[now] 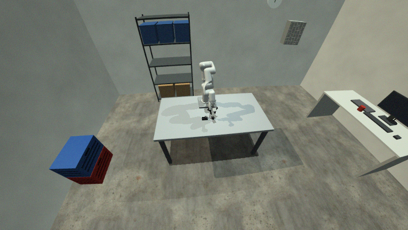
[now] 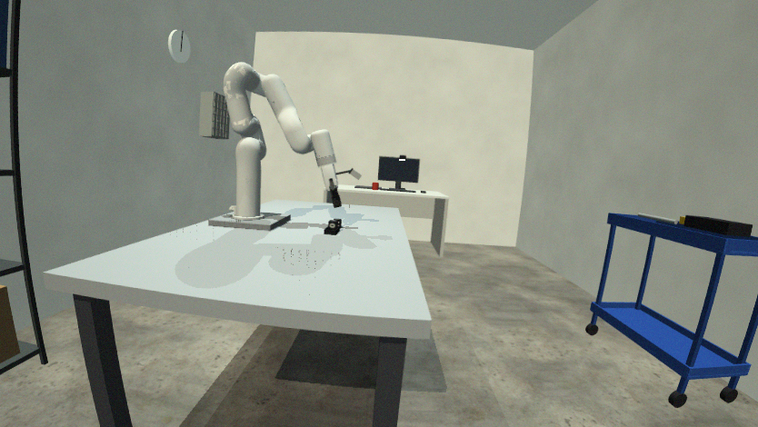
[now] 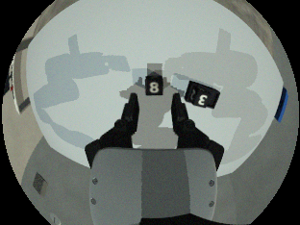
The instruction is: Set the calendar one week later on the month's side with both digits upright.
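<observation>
Right now my hand is 90 mm above the cube and 10 mm short of it.
</observation>
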